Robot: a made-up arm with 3 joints. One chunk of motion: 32 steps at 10 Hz.
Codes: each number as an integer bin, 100 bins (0 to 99) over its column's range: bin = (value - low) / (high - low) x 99, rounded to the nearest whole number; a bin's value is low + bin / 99 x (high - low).
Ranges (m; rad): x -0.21..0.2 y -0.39..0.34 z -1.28..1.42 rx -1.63..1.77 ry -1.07..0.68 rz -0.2..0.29
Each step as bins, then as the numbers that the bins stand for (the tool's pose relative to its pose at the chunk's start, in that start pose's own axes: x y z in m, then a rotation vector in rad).
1 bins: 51 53 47 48 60 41
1 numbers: 0.0012 0.0008 0.0018 0.0185 -0.0094 0.0029
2 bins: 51 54 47 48 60 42
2 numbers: 0.0012 0.0082 0.0018 0.0185 -0.0094 0.0079
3 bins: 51 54 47 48 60 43
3 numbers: 0.0012 0.0082 0.0018 0.0185 -0.0094 0.0128
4 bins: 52 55 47 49 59 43
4 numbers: 0.0054 0.0156 0.0018 0.0528 -0.0271 0.0128
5 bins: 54 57 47 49 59 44
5 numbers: 0.0136 0.0303 0.0018 0.0528 -0.0271 0.0178
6 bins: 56 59 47 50 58 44
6 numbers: 0.0219 0.0451 0.0018 0.0872 -0.0447 0.0178
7 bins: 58 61 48 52 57 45
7 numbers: 0.0302 0.0598 0.0291 0.1559 -0.0624 0.0227
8 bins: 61 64 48 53 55 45
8 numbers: 0.0426 0.0819 0.0291 0.1902 -0.0978 0.0227
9 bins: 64 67 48 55 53 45
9 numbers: 0.0551 0.1040 0.0291 0.2589 -0.1331 0.0227
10 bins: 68 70 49 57 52 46
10 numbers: 0.0716 0.1262 0.0564 0.3276 -0.1508 0.0277
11 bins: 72 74 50 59 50 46
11 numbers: 0.0882 0.1557 0.0836 0.3963 -0.1862 0.0277
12 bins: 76 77 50 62 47 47
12 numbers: 0.1047 0.1778 0.0836 0.4993 -0.2392 0.0326
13 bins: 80 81 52 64 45 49
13 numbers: 0.1213 0.2073 0.1382 0.5680 -0.2745 0.0425
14 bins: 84 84 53 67 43 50
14 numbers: 0.1379 0.2294 0.1655 0.6710 -0.3099 0.0475
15 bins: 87 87 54 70 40 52
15 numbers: 0.1503 0.2515 0.1927 0.7740 -0.3629 0.0574
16 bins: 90 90 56 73 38 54
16 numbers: 0.1627 0.2736 0.2473 0.8771 -0.3983 0.0673
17 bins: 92 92 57 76 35 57
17 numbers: 0.1710 0.2884 0.2745 0.9801 -0.4513 0.0821
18 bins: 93 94 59 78 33 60
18 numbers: 0.1752 0.3031 0.3291 1.0488 -0.4867 0.0970
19 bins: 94 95 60 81 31 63
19 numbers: 0.1793 0.3105 0.3564 1.1518 -0.5220 0.1118
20 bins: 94 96 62 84 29 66
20 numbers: 0.1793 0.3179 0.4109 1.2548 -0.5574 0.1267
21 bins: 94 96 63 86 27 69
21 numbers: 0.1793 0.3179 0.4382 1.3235 -0.5927 0.1415
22 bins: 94 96 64 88 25 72
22 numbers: 0.1793 0.3179 0.4655 1.3922 -0.6281 0.1564
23 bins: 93 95 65 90 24 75
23 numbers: 0.1752 0.3105 0.4927 1.4609 -0.6458 0.1712
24 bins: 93 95 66 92 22 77
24 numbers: 0.1752 0.3105 0.5200 1.5296 -0.6811 0.1811
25 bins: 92 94 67 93 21 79
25 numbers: 0.1710 0.3031 0.5473 1.5639 -0.6988 0.1910
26 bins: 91 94 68 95 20 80
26 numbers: 0.1669 0.3031 0.5745 1.6326 -0.7165 0.1960
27 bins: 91 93 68 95 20 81
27 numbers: 0.1669 0.2958 0.5745 1.6326 -0.7165 0.2009
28 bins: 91 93 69 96 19 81
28 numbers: 0.1669 0.2958 0.6018 1.6670 -0.7341 0.2009
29 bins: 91 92 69 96 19 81
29 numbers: 0.1669 0.2884 0.6018 1.6670 -0.7341 0.2009
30 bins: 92 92 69 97 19 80
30 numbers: 0.1710 0.2884 0.6018 1.7013 -0.7341 0.1960
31 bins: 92 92 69 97 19 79
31 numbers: 0.1710 0.2884 0.6018 1.7013 -0.7341 0.1910
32 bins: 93 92 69 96 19 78
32 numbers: 0.1752 0.2884 0.6018 1.6670 -0.7341 0.1861
